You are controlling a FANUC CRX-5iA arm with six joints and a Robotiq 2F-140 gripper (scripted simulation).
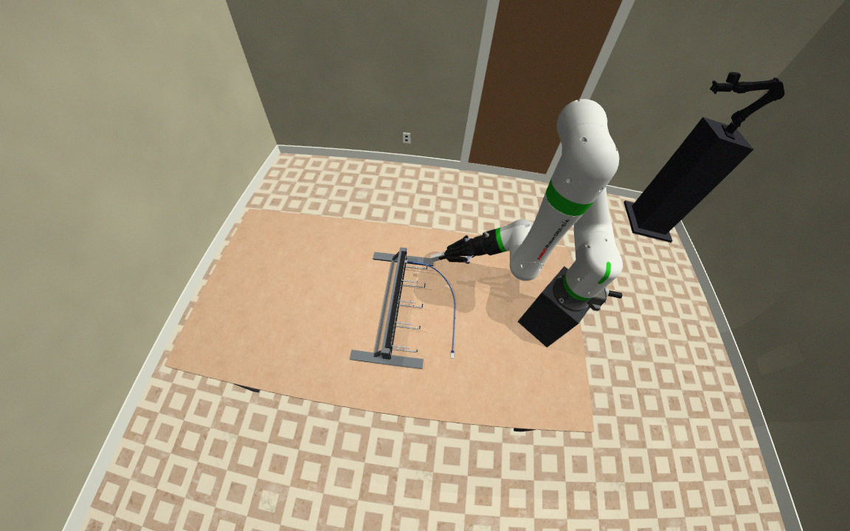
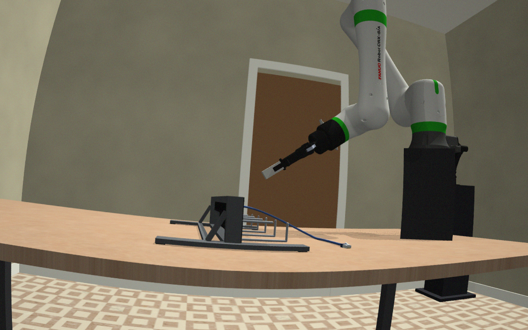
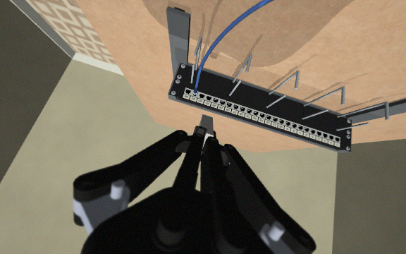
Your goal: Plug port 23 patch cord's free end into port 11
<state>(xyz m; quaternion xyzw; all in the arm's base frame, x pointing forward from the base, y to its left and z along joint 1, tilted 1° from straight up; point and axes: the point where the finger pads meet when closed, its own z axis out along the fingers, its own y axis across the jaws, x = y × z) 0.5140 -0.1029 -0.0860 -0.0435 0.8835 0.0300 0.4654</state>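
Now: the plug 330 mm to the left of my hand, 190 mm below it and 130 mm behind it.
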